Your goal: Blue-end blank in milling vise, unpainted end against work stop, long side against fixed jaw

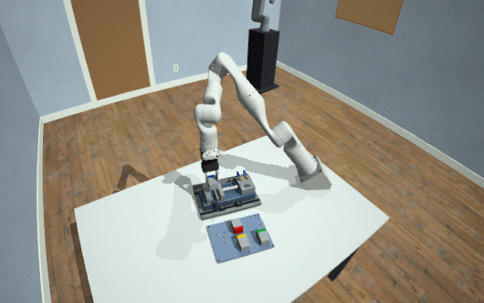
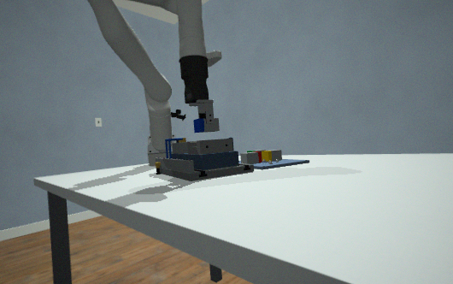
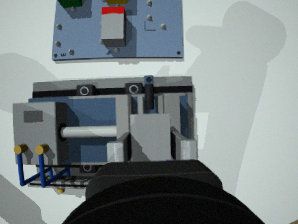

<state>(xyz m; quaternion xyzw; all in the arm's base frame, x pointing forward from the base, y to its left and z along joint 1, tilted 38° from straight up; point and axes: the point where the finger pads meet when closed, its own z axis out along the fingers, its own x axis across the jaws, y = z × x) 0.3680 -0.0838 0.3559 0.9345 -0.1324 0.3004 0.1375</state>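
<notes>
Right now the milling vise is 120 mm below my hand, 60 mm behind it and 30 mm to the left of it. The rest, counted from my hand: red-ended blank 200 mm to the left, 130 mm below, 20 mm ahead; blue-ended blank 20 mm below; blue plate 240 mm to the left, 150 mm below, 40 mm ahead.
</notes>
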